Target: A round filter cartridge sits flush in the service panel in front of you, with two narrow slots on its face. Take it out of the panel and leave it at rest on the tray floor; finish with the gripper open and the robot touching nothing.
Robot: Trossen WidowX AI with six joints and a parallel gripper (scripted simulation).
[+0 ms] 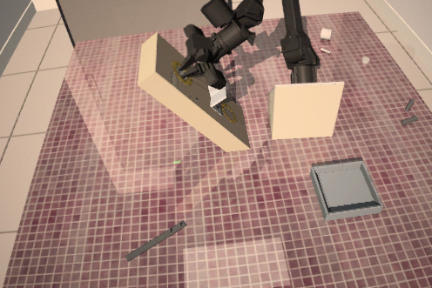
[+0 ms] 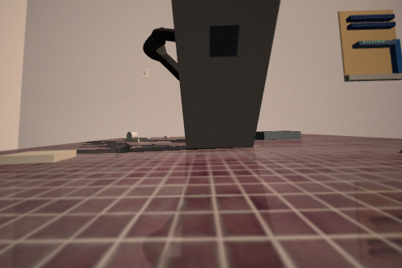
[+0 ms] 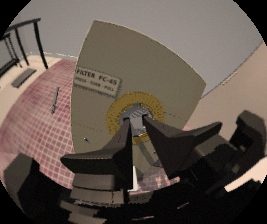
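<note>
Right now my gripper tip is 10 mm short of the round filter cartridge and 10 mm above it. Also, from my gripper tip: beige service panel 40 mm behind, 80 mm below; grey tray 430 mm behind, 240 mm to the left, 230 mm below.
</note>
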